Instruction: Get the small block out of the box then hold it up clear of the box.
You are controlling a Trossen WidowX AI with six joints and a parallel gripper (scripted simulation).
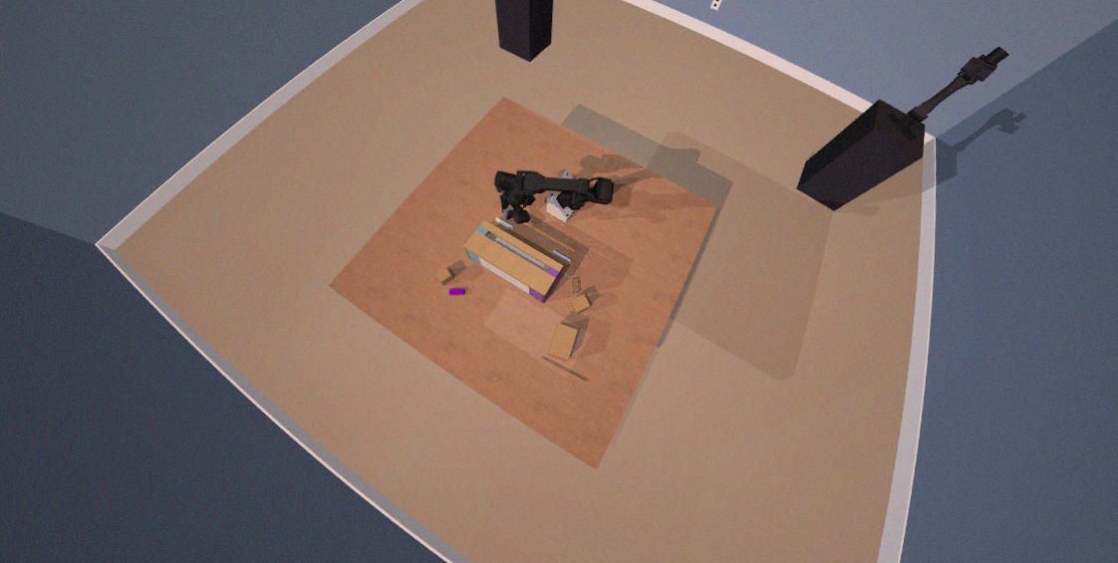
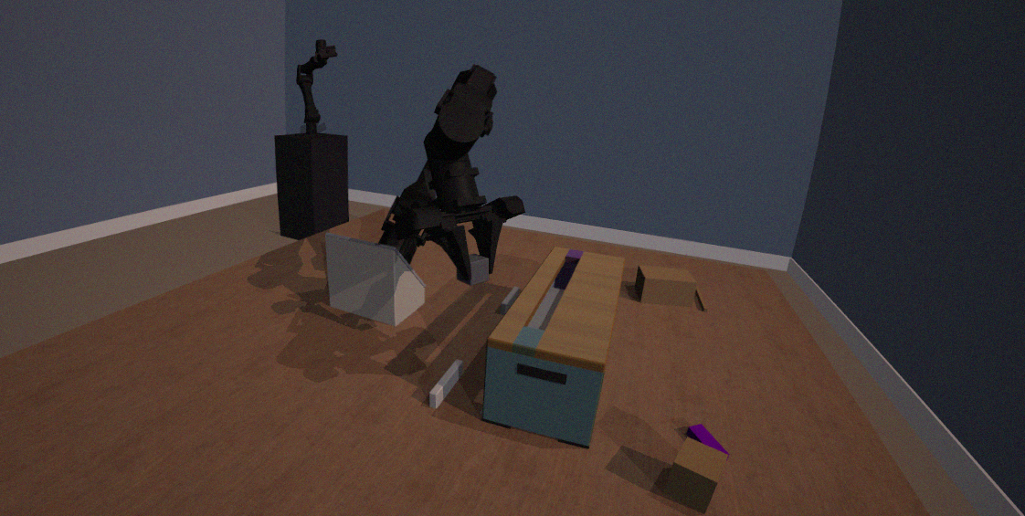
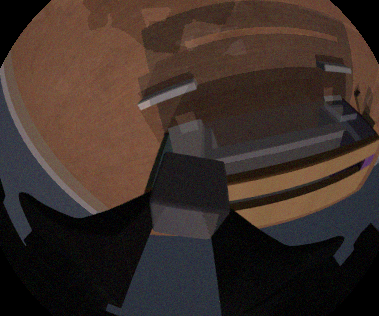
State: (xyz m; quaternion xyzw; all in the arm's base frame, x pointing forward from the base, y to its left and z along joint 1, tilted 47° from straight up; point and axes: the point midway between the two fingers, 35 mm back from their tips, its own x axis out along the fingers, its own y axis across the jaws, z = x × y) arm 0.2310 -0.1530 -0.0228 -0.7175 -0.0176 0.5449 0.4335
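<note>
The dark block is 10 mm behind my gripper tip, 10 mm to the left of it and 10 mm above it. The rest, counted from my gripper tip: tan cube (320 mm ahead, 90 mm to the right, 140 mm below); then flat tan box (260 mm ahead, 460 mm to the left, 140 mm below).
</note>
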